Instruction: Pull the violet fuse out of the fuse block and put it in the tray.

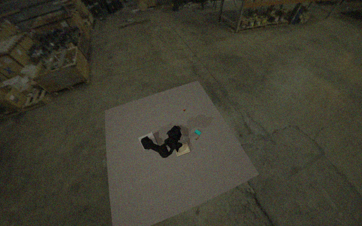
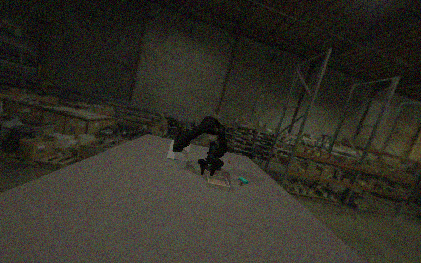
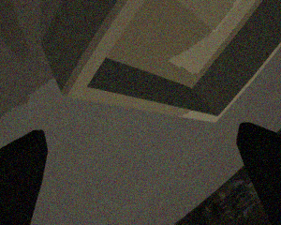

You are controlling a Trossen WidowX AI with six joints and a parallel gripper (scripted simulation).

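The red fuse is 100 mm ahead of my gripper tip, 190 mm to the left of it and 10 mm below it. The rest, counted from my gripper tip: blue fuse (80 mm ahead, 180 mm to the left, 10 mm below); green fuse (70 mm ahead, 170 mm to the left, 10 mm below); cream tray (70 mm ahead, 20 mm to the right, 30 mm below).
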